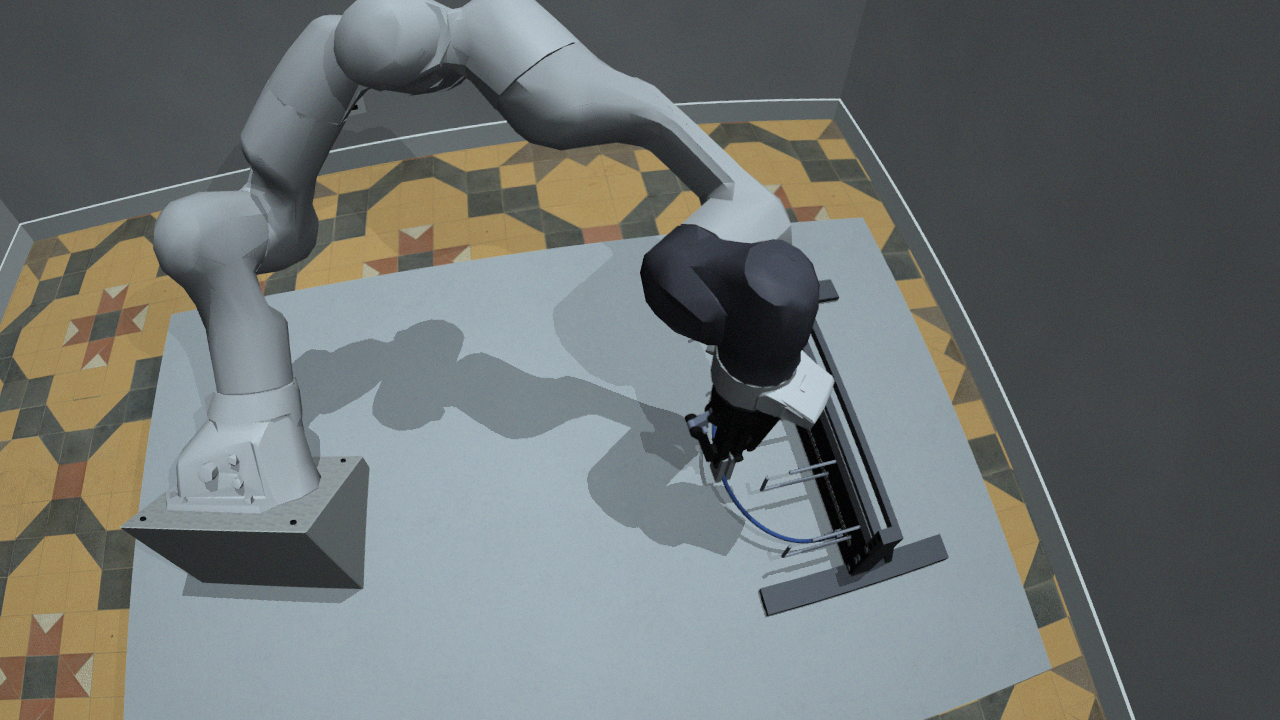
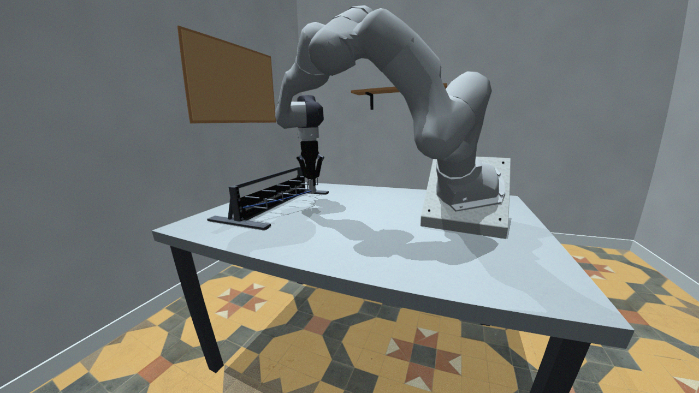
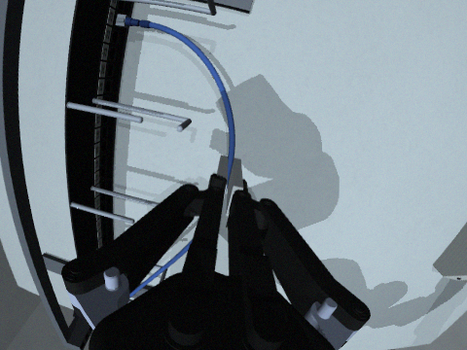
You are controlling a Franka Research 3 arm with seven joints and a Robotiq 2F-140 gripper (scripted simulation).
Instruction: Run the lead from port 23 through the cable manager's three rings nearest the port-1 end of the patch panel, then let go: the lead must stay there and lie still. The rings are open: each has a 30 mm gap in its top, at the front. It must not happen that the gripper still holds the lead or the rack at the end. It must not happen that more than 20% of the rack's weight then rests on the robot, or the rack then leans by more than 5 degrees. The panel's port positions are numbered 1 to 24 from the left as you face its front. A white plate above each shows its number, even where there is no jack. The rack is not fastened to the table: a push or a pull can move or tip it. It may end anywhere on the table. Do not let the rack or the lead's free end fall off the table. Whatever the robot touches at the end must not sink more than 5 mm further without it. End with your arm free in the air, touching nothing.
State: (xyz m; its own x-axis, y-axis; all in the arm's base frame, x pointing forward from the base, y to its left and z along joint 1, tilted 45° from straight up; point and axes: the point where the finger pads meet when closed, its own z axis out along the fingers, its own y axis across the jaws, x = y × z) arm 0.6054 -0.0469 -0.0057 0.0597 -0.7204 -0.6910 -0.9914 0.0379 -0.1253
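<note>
The rack lies 16 cm ahead of my hand, 6 cm to the left of it and 2 cm below it.
</note>
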